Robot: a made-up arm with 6 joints.
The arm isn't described. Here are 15 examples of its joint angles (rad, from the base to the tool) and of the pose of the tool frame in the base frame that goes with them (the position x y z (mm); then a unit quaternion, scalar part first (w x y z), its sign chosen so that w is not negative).
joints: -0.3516 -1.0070 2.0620 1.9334 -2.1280 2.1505
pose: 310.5 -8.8 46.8 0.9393 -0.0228 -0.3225 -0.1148
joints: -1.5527 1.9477 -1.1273 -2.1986 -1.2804 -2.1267
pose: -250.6 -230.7 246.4 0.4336 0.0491 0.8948 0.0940
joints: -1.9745 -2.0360 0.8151 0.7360 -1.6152 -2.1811
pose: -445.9 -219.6 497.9 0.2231 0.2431 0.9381 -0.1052
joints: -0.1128 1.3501 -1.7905 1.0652 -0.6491 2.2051
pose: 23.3 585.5 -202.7 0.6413 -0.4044 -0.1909 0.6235
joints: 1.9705 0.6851 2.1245 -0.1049 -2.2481 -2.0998
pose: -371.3 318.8 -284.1 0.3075 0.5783 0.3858 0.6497
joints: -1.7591 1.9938 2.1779 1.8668 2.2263 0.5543
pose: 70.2 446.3 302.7 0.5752 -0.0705 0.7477 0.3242
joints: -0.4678 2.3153 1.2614 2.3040 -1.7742 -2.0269
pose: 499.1 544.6 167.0 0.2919 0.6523 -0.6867 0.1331
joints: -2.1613 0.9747 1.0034 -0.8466 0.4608 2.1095
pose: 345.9 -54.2 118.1 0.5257 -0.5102 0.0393 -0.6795
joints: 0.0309 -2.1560 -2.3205 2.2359 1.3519 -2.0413
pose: 261.9 -364.4 -119.6 0.8923 0.2632 0.1982 0.3088
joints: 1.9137 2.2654 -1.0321 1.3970 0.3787 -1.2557
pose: 721.9 3.1 210.7 0.1841 -0.2532 0.9473 0.0673
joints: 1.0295 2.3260 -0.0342 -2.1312 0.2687 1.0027
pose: -257.3 470.5 -338.8 0.2791 0.4618 -0.6729 0.5060
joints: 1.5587 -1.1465 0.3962 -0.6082 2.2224 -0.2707
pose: 218.0 288.2 253.5 0.4322 -0.3995 0.8031 -0.0932
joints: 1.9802 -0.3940 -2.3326 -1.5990 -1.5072 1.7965
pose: -205.4 278.2 399.9 0.4137 0.8579 0.0053 0.3047
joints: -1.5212 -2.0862 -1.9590 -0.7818 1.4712 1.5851
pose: 216.4 147.5 212.6 0.5428 0.5319 0.6474 0.0580
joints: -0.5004 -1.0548 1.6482 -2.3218 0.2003 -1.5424
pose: 28.5 -197.1 -547.4 0.5061 0.1533 -0.7419 -0.4122
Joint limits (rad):
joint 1: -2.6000..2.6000
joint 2: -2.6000..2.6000
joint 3: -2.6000..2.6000
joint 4: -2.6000..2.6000
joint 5: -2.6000..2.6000
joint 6: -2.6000..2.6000
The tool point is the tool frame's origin. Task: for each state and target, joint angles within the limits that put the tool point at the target. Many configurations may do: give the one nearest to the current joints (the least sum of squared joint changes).
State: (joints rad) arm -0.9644 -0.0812 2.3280 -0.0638 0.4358 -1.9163
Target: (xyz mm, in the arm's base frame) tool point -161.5 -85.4 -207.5
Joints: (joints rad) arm -0.8672 -0.0812 2.4908 -0.3276 1.2655 -2.2330
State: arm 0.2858 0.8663 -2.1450 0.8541 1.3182 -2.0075
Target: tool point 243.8 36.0 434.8
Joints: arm 0.4531 0.8730 -2.2974 0.5710 1.8233 -2.0242
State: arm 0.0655 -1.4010 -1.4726 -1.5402 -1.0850 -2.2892
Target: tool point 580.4 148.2 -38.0
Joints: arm -0.4965 -1.5151 -2.1304 -1.0686 -1.2268 -1.9898
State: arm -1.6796 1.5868 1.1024 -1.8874 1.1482 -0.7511
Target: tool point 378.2 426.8 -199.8
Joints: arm -1.5108 1.7630 0.9838 -1.7884 1.7639 -0.5336
